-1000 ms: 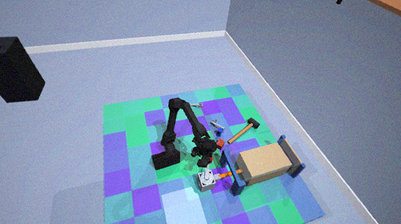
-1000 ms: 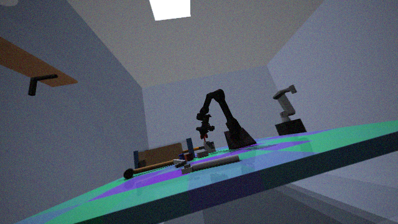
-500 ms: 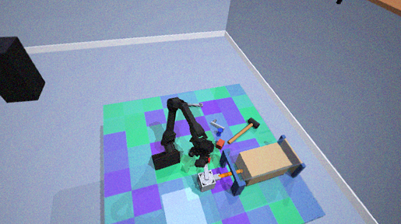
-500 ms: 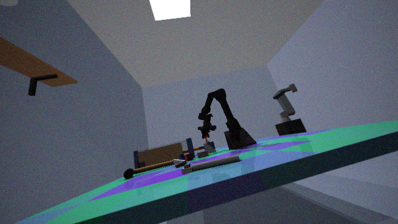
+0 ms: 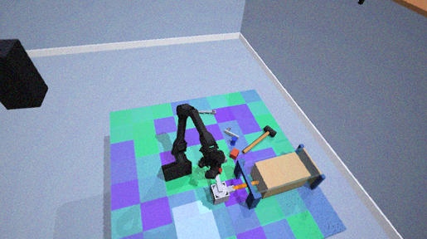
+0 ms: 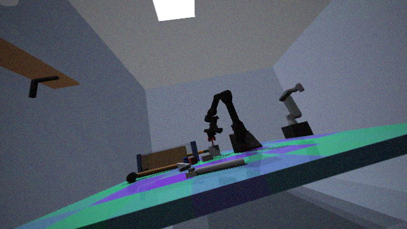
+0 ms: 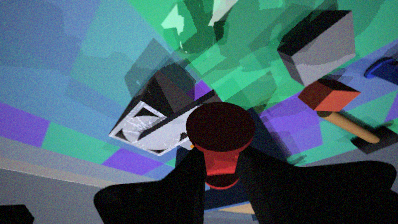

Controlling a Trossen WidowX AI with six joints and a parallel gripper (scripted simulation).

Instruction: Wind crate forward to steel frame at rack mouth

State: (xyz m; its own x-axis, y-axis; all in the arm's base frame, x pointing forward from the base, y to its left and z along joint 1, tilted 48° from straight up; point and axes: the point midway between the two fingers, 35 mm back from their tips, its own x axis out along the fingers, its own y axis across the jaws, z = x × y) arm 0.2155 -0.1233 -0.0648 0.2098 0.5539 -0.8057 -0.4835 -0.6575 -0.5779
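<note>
Now: gripper tip 30 mm to the left of the red-knobbed crank handle, 30 mm above it and 10 mm past it. The rest, counted from my gripper tip: blue steel frame 150 mm ahead, 80 mm to the right, 30 mm below; dark red knob 10 mm to the left, 10 mm behind; grey hand winch 100 mm to the right, 100 mm below, 30 mm behind.
</note>
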